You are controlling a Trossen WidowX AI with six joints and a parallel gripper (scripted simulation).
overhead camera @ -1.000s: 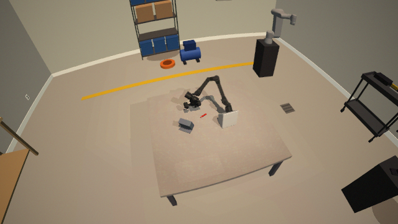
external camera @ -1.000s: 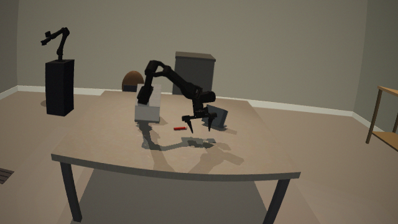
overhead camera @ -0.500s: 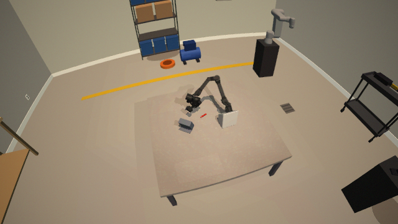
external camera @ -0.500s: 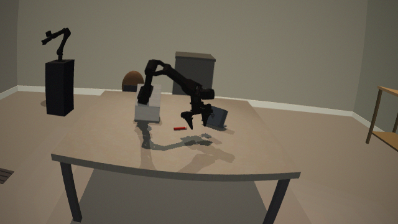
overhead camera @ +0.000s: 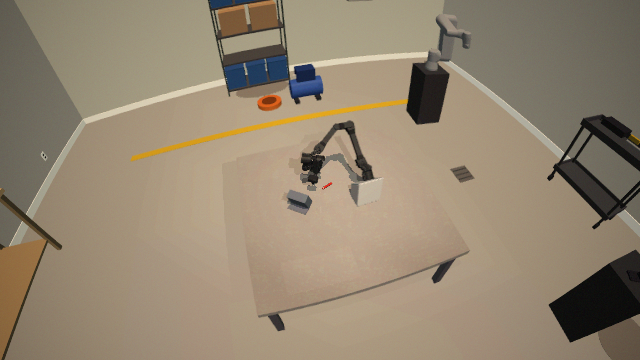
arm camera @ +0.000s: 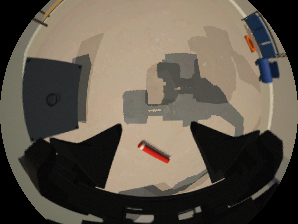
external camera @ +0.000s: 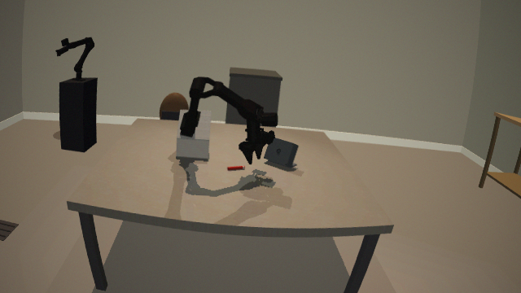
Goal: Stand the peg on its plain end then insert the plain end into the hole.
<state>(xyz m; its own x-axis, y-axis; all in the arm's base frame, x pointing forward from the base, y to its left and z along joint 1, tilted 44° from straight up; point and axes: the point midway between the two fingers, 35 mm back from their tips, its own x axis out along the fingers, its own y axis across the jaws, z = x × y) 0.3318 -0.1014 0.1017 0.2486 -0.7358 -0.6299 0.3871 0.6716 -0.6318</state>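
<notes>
Right now my gripper tip is 60 mm past the red peg, 40 mm to the right of it and 50 mm above it. The rest, counted from my gripper tip: dark sloped panel: 120 mm ahead, 160 mm to the left.
</notes>
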